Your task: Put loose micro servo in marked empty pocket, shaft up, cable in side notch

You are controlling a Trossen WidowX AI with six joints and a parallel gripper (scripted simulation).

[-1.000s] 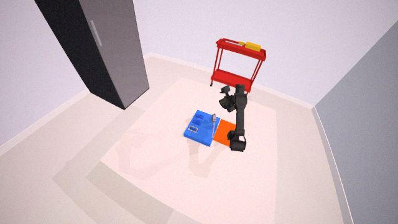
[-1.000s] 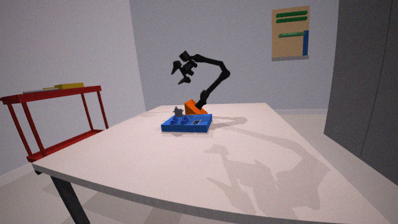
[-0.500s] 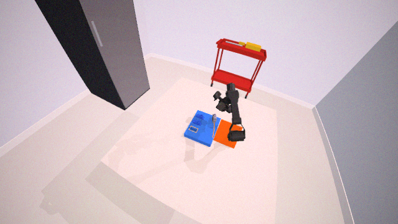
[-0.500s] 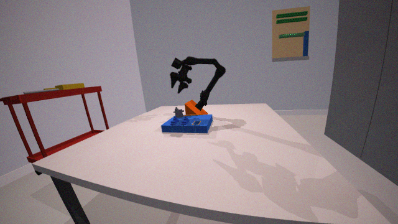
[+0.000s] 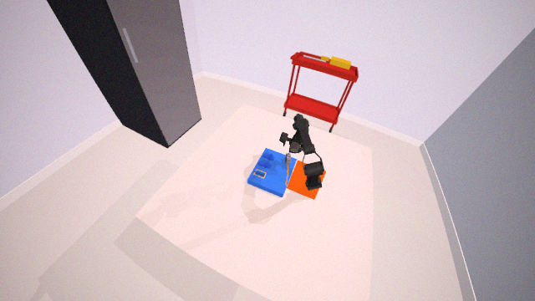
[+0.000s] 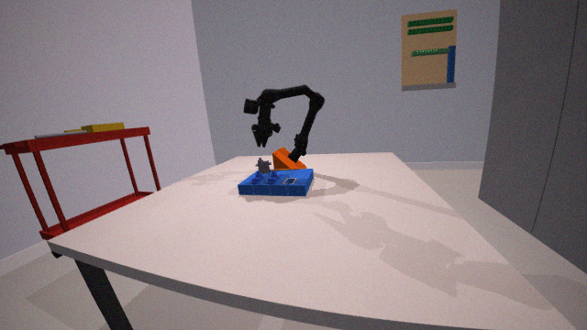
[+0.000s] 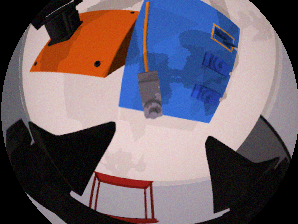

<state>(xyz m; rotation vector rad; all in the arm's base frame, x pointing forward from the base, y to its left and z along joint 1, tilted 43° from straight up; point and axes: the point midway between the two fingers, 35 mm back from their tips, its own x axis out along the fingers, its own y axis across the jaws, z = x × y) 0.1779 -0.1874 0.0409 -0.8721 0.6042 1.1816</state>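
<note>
The blue robot deck lies 16 cm below my gripper tip, 9 cm to the left of it and 2 cm ahead of it.
</note>
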